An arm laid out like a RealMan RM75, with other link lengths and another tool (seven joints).
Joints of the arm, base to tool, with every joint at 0 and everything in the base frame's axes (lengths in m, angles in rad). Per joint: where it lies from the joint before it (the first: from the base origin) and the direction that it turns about. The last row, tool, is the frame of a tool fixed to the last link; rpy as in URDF.
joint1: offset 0 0 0.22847 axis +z
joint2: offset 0 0 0 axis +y
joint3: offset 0 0 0.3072 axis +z
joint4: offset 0 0 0 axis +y
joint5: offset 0 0 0.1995 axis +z
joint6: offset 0 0 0 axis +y
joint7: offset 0 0 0.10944 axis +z
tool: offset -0.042 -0.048 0.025 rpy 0 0.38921 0.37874
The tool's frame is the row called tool.
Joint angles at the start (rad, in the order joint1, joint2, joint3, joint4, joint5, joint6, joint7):
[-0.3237 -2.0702 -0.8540 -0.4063 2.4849 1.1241 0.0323]
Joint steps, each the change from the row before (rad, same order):
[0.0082 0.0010 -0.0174 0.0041 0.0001 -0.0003 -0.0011]
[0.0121 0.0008 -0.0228 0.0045 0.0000 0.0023 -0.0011]
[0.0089 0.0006 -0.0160 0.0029 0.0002 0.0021 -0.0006]
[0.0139 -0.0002 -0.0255 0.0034 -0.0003 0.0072 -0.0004]
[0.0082 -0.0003 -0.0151 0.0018 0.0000 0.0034 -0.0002]
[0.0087 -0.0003 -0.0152 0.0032 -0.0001 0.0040 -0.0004]
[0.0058 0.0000 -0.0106 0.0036 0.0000 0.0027 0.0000]
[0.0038 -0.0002 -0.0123 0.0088 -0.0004 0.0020 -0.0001]
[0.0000 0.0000 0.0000 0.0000 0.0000 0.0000 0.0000]
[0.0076 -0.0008 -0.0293 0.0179 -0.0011 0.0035 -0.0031]
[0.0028 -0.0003 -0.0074 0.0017 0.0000 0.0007 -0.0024]
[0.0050 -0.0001 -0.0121 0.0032 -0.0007 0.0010 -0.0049]
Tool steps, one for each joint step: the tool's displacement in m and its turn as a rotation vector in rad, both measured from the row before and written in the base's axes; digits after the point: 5 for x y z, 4 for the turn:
[-0.00548 -0.00262 0.00356 0.0137 -0.0018 0.0196]
[-0.00695 -0.00406 0.00460 0.0198 -0.0038 0.0245]
[-0.00486 -0.00311 0.00326 0.0142 -0.0025 0.0169]
[-0.00664 -0.00493 0.00497 0.0254 -0.0063 0.0233]
[-0.00388 -0.00304 0.00276 0.0144 -0.0035 0.0142]
[-0.00434 -0.00353 0.00288 0.0147 -0.0028 0.0154]
[-0.00334 -0.00261 0.00218 0.0099 -0.0005 0.0115]
[-0.00422 -0.00261 0.00255 0.0098 0.0021 0.0149]
[0.00000 0.00000 0.00000 0.0000 0.0000 0.0000]
[-0.00884 -0.00557 0.00539 0.0227 0.0000 0.0330]
[-0.00177 -0.00141 0.00103 0.0060 -0.0033 0.0071]
[-0.00330 -0.00261 0.00186 0.0100 -0.0060 0.0129]

